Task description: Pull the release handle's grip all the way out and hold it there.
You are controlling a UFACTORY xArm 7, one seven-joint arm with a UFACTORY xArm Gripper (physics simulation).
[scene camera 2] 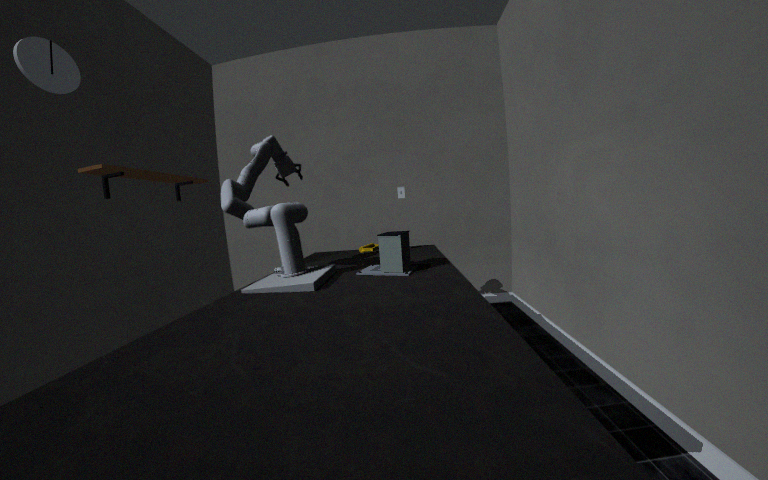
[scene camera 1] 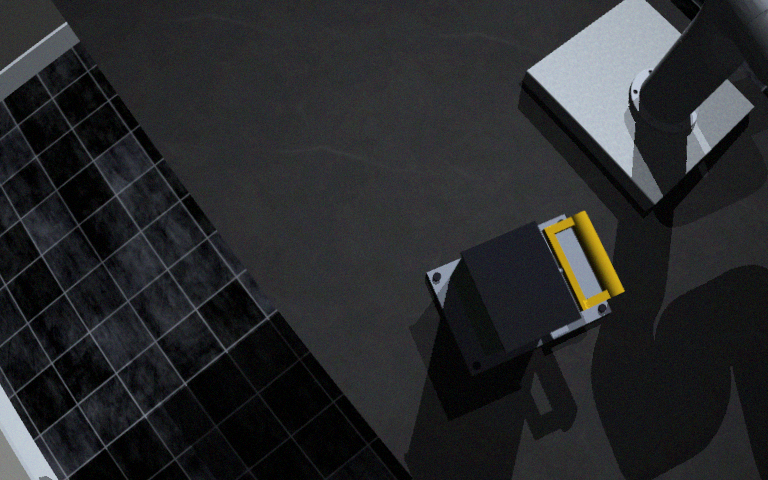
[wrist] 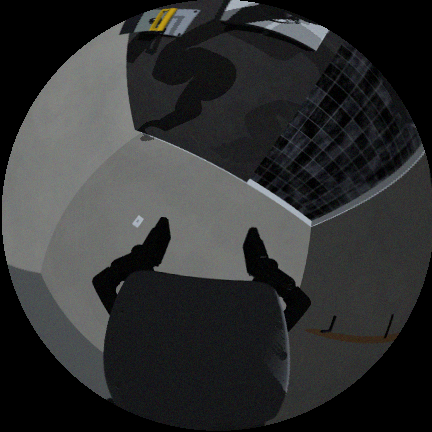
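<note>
The release handle's yellow grip (scene camera 1: 601, 253) (scene camera 2: 368, 247) (wrist: 163, 19) is a frame with a thick outer bar, at the side of a dark box-shaped housing (scene camera 1: 518, 285) (scene camera 2: 394, 252) that faces the robot's base side. The housing stands on a light grey bolted plate (scene camera 1: 446, 274) (scene camera 2: 368, 270) (wrist: 185, 25). In scene camera 2 the grip sits close to the housing, above the plate. My gripper (scene camera 2: 294, 173) (wrist: 207, 232) is open and empty, high above the table and well apart from the grip. In scene camera 1 the gripper does not show.
The arm's pale square base (scene camera 1: 583, 96) (scene camera 2: 283, 284) stands on the dark table (scene camera 1: 317, 186) (scene camera 2: 339, 367) near the housing. A wooden shelf (scene camera 2: 141, 173) (wrist: 367, 338) and a round disc (scene camera 2: 48, 65) are on one wall. Dark floor tiles (scene camera 1: 130, 243) lie beyond the table's edge.
</note>
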